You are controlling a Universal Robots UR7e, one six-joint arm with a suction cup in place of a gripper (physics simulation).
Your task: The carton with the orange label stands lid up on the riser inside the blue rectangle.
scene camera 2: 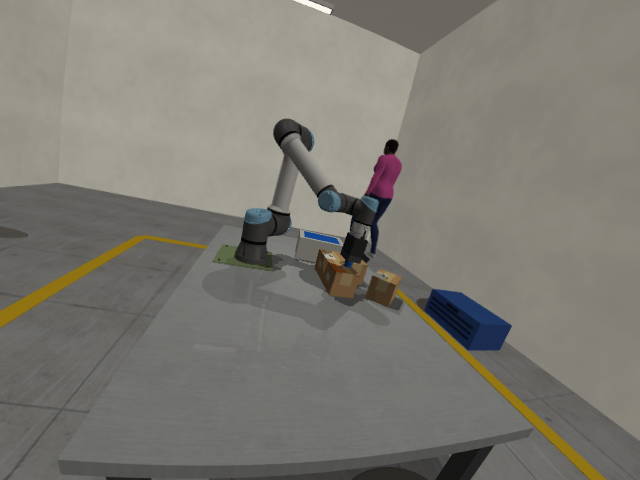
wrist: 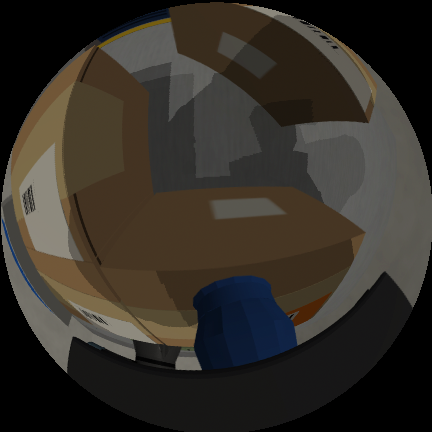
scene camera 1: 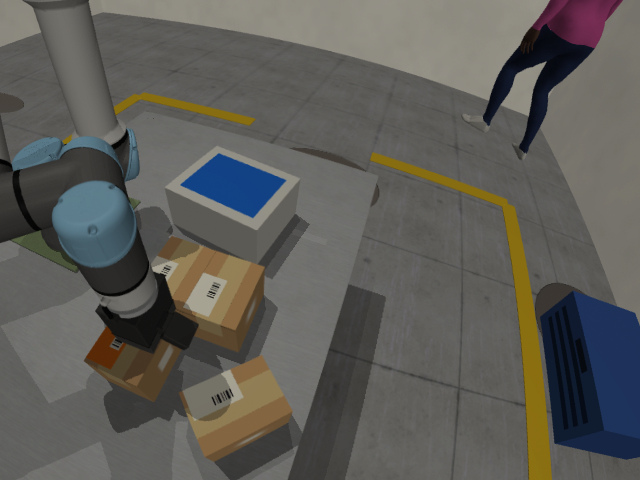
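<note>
The carton with the orange label lies on the table at the front left of the carton group. My suction cup presses down on its top face beside the orange label. In scene camera 1 the black tool body hides the cup. The grey riser with the blue rectangle on top stands behind the cartons, with nothing on it.
A larger white-labelled carton touches the orange-labelled one. Another carton lies apart, nearer the table edge. A blue crate sits on the floor. A person stands beyond the yellow line.
</note>
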